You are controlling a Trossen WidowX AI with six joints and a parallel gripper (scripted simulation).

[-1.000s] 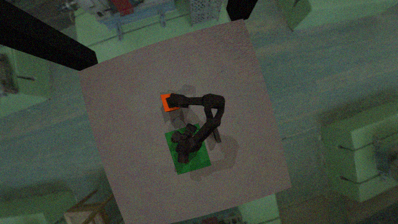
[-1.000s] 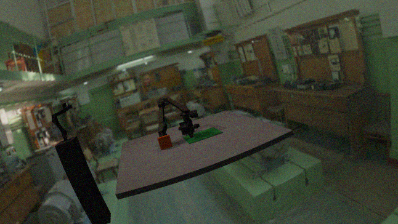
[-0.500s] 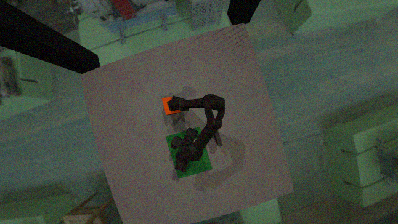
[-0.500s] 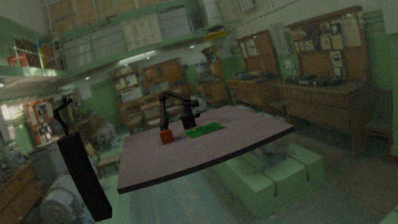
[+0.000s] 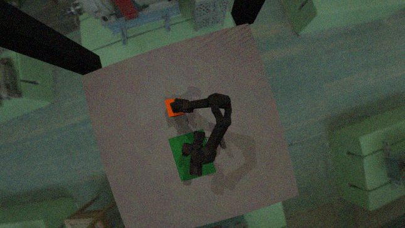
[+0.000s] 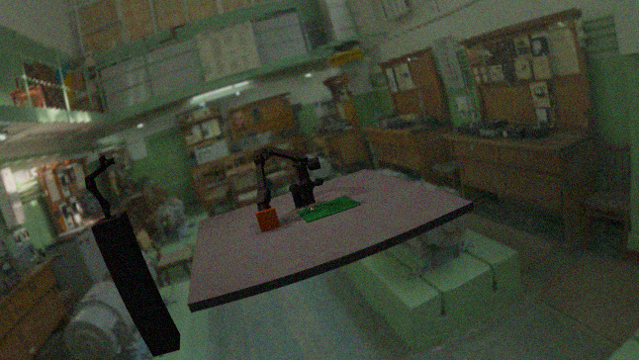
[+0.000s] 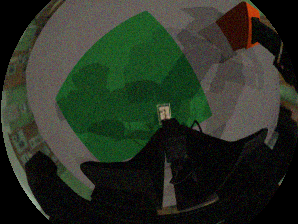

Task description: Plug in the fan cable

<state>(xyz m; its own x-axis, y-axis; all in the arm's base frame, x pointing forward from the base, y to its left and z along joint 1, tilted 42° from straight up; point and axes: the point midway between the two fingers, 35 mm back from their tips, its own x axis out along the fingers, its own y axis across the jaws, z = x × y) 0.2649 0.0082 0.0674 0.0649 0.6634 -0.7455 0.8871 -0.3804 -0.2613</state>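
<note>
Now: the green board 8 cm below my gripper tip, 7 cm to the right of it and 7 cm ahead of it. The rest, counted from my gripper tip: dark fan plug: 1 cm to the left, 1 cm above; dark fan: 14 cm to the left.
</note>
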